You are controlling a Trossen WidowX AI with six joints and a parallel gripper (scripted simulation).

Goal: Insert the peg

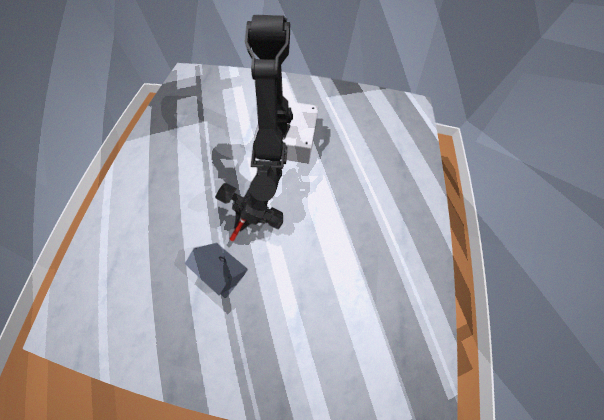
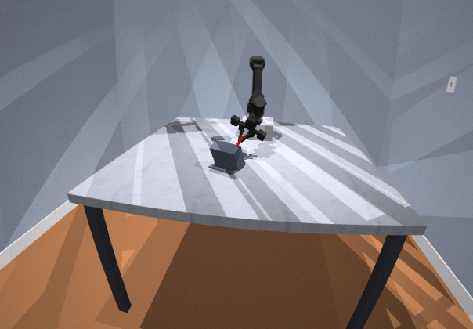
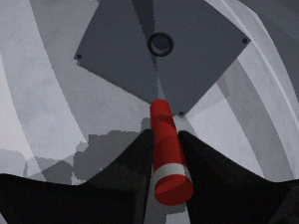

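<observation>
Now: the sloped panel 11 cm ahead of my gripper tip, 4 cm below it and 2 cm to the right of it. From my gripper tip the other things lie so: red peg: 1 cm behind, 1 cm above.
</observation>
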